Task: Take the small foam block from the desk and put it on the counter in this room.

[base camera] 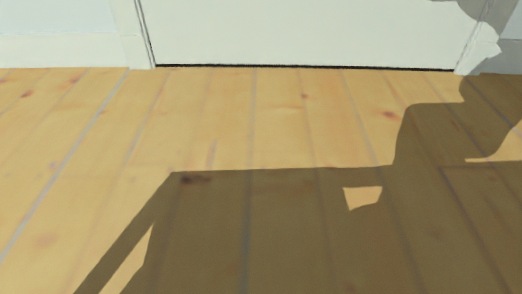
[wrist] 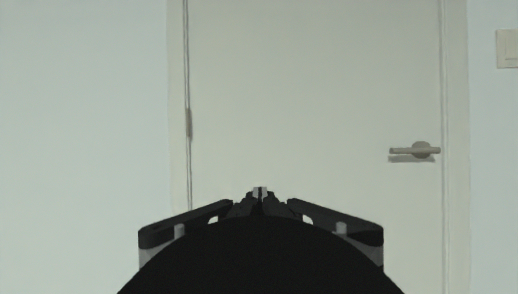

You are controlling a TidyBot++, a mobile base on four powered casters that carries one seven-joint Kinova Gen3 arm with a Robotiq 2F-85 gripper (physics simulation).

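Frame: origin at the arm's base, x ahead, y left, z up, level; centimetres.
Seen in the pictures: gripper, fingertip midpoint: point(wrist: 260, 195).
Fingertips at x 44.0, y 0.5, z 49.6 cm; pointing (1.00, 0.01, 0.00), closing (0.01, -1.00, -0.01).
Observation:
Pixels of each thing's middle, then the offset from my fingertips to it. "*": a spot on its surface instead. Level surfaces: height alone.
- lever handle, surface spot: point(wrist: 415, 150) * dx +25.5, dy -41.4, dz +3.2 cm
- light switch, body centre: point(wrist: 509, 48) dx +30.1, dy -75.0, dz +32.7 cm
- plank floor, surface height: dz -89.3 cm
My gripper point(wrist: 260, 196) is shut, its two fingertips together with nothing between them. It points level toward a closed white door in the wrist view. The small foam block, the desk and the counter do not show in either view.
The closed door point(base camera: 300, 32) point(wrist: 310, 100) stands ahead, with a lever handle point(wrist: 415, 150) at its right side. A light switch point(wrist: 506, 48) is on the wall right of it. White baseboard point(base camera: 60, 52) runs left of the door. A robot-shaped shadow lies on the plank floor point(base camera: 225, 120).

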